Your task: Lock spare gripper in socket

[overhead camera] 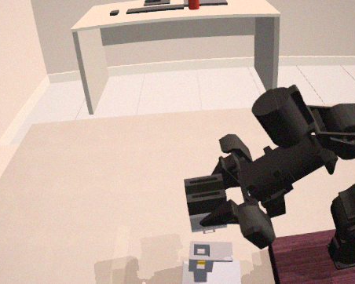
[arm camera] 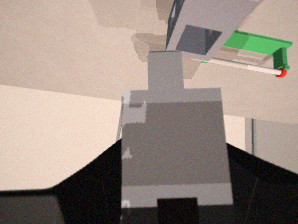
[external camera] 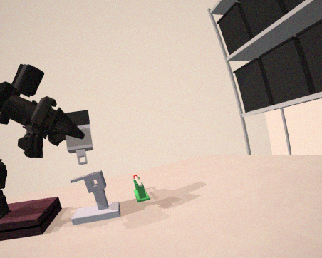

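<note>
Right now my gripper tip is 13 cm above the grey mount, 2 cm to the right of it and 1 cm past it. Also, from my gripper tip: spare gripper 1 cm behind; then green bracket 15 cm below, 12 cm to the left, 11 cm ahead.
</note>
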